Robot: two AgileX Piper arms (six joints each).
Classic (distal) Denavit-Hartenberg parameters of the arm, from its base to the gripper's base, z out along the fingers. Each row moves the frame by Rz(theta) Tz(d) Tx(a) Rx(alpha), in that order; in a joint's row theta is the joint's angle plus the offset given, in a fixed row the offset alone. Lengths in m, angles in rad.
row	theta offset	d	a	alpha
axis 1	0	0.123	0	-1.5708
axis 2	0.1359	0	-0.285	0
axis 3	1.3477	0	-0.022	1.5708
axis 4	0	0.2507	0	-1.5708
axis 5	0	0	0	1.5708
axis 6	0	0.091	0	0
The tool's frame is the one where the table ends.
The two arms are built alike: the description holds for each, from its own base.
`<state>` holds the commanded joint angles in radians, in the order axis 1, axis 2, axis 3, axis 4, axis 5, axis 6, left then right.
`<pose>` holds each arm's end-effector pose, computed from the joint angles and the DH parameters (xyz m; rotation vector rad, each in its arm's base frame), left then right.
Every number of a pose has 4 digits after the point. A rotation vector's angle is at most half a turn.
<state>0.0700 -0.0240 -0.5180 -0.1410 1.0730 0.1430 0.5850 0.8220 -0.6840 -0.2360 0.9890 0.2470</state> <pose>-0.0109 -0.0120 0.2817 0.0842 2.0052 -0.0315 0.1213 0.0590 0.2890 -0.5280 2.5117 0.0079</pose>
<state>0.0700 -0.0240 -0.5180 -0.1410 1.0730 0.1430 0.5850 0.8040 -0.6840 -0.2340 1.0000 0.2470</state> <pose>-0.0109 -0.0120 0.2817 0.0842 2.0052 -0.0315 0.1181 0.0569 0.2908 -0.5218 2.5067 0.0126</pose>
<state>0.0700 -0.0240 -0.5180 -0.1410 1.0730 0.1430 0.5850 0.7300 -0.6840 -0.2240 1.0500 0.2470</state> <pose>-0.0109 -0.0120 0.2817 0.0842 2.0052 -0.0315 0.1042 0.0480 0.2974 -0.4967 2.4915 0.0321</pose>
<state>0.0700 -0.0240 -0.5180 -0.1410 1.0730 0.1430 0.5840 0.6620 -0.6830 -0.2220 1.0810 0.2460</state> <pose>-0.0109 -0.0120 0.2817 0.0842 2.0052 -0.0315 0.0922 0.0398 0.3027 -0.4762 2.4614 0.0488</pose>
